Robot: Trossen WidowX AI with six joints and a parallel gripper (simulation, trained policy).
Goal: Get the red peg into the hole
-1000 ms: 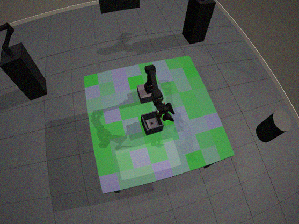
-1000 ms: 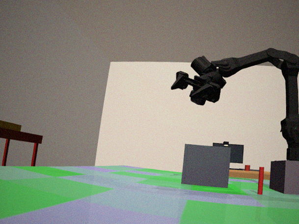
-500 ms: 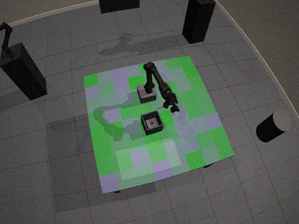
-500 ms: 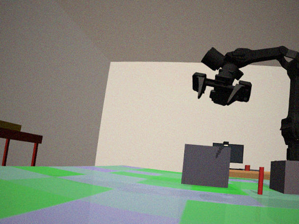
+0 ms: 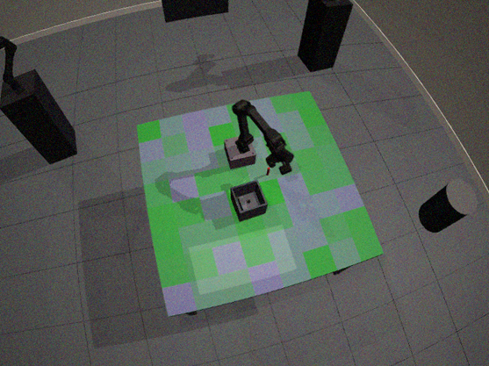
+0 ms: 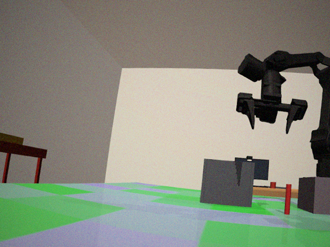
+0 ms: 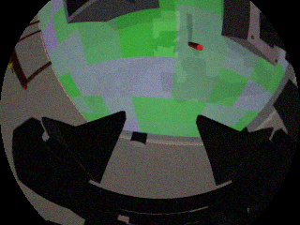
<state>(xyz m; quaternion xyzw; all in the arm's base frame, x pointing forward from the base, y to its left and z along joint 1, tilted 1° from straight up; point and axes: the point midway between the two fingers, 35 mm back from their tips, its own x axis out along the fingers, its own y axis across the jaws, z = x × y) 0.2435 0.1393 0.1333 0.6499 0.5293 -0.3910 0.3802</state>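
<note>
My gripper tip is now 17 cm above the red peg, 8 cm past it and 6 cm to the left of it. The rest, counted from my gripper tip: light plate 25 cm to the right, 16 cm below, 7 cm ahead.
</note>
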